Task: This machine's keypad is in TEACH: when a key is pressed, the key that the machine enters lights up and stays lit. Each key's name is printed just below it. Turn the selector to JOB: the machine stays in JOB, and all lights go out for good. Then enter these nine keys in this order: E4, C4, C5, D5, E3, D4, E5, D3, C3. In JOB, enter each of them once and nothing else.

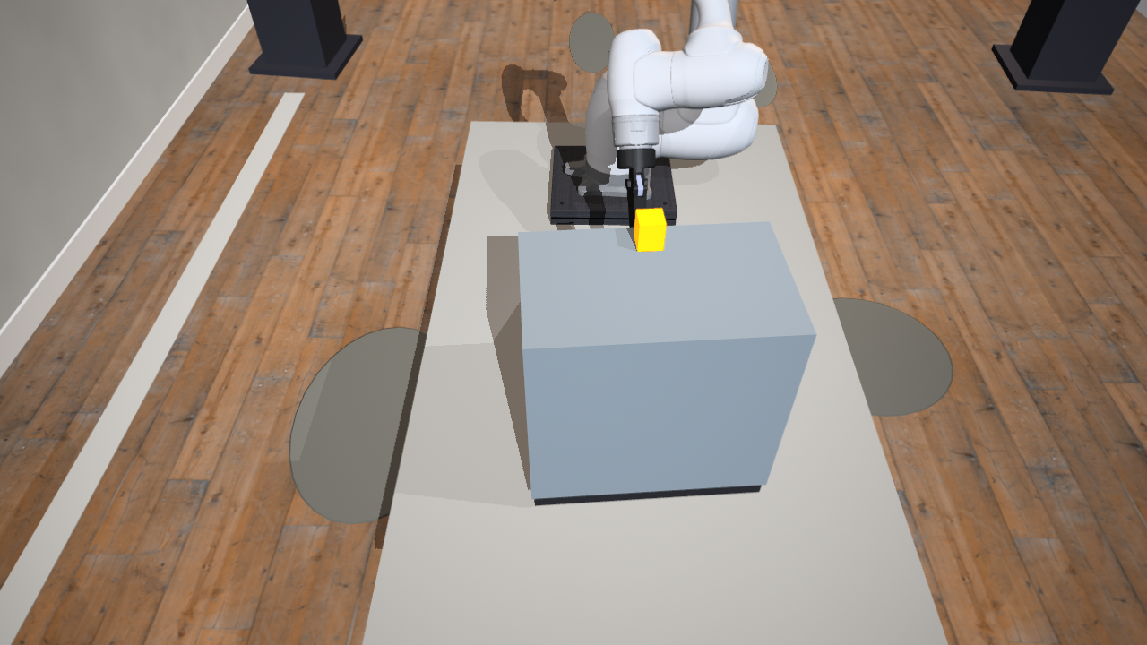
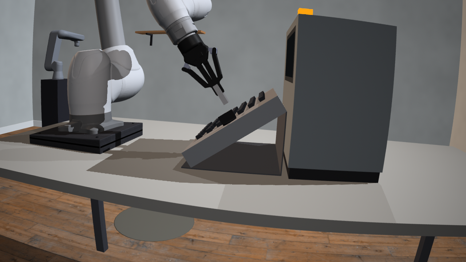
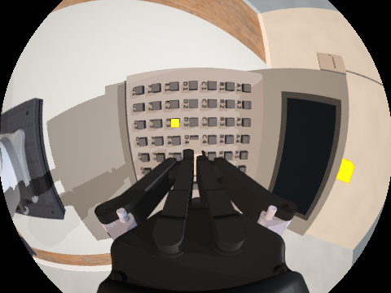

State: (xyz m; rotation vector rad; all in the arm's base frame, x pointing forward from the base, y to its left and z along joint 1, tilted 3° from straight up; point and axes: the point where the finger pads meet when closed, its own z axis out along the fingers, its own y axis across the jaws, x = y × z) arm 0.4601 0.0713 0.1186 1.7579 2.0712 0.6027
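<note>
Now: the black selector knob 7 cm ahead of my hand, 15 cm to the right of it and 4 cm below it. Also, from my hand: key 4 cm to the left, 7 cm below; then sloped keypad panel 7 cm ahead, 3 cm to the right, 9 cm below.
</note>
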